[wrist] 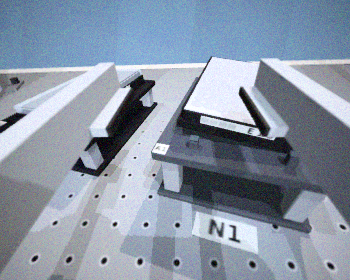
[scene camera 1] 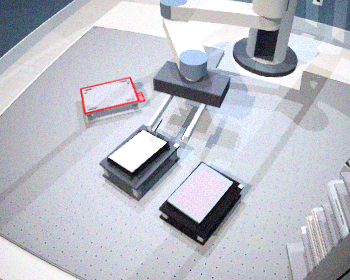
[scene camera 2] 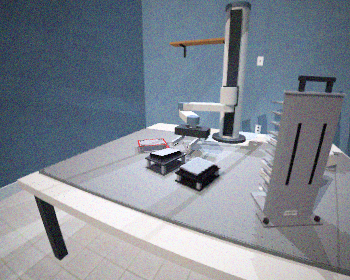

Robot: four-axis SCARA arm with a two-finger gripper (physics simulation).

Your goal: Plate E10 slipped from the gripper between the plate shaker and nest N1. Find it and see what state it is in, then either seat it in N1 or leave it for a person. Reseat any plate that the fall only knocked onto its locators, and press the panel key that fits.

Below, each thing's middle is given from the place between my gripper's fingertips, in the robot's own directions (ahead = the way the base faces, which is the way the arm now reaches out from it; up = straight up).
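My gripper's 5 cm past the N1 label (wrist: 235, 234), and it's 3 cm to the left of that label and 10 cm above it.
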